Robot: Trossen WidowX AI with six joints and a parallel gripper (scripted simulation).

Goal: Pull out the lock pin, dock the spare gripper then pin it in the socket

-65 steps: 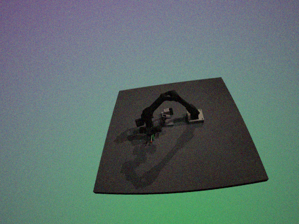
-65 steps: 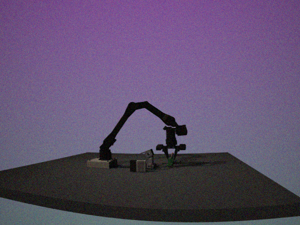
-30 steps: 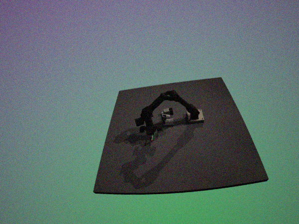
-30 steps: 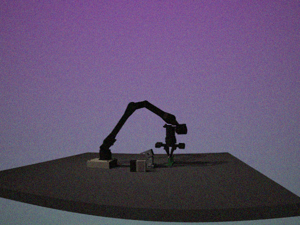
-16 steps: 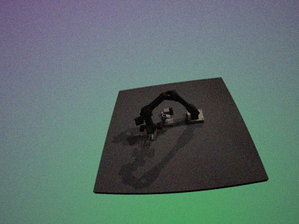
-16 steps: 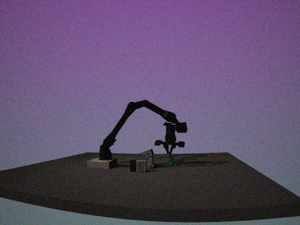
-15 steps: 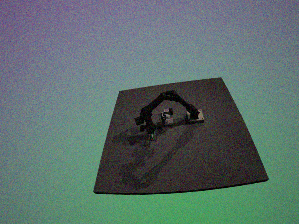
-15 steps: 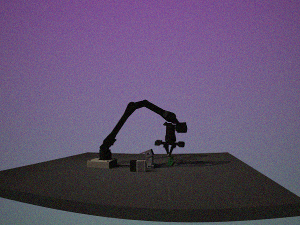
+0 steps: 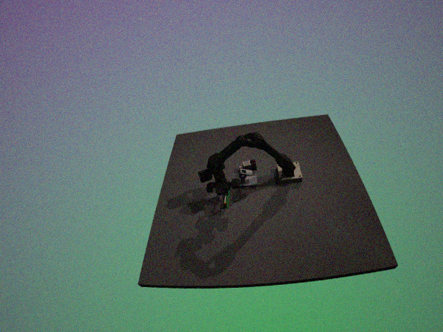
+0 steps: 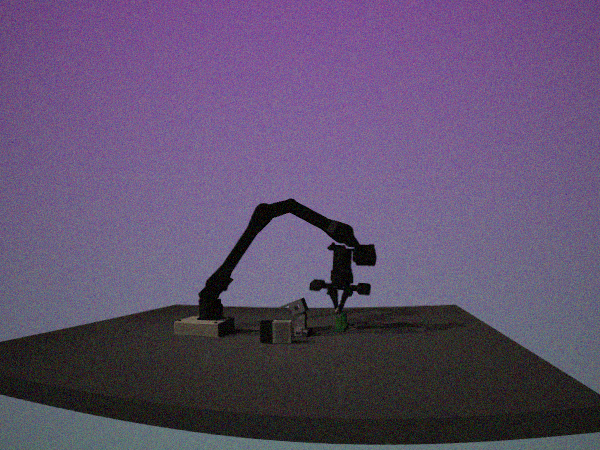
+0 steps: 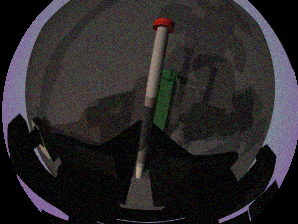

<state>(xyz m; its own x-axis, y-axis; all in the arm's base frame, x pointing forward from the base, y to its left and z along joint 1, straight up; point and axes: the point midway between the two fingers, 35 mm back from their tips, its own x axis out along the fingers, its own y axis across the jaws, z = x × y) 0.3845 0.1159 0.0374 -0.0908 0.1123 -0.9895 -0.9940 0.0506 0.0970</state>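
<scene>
Now: gripper tip 20 mm above the green cradle, 10 mm to the left of it and 10 mm short of it. The rest, counted from my gripper tip: mount 120 mm to the right, 120 mm behind, 10 mm above; spare gripper 240 mm to the right, 130 mm behind, 20 mm below.
</scene>
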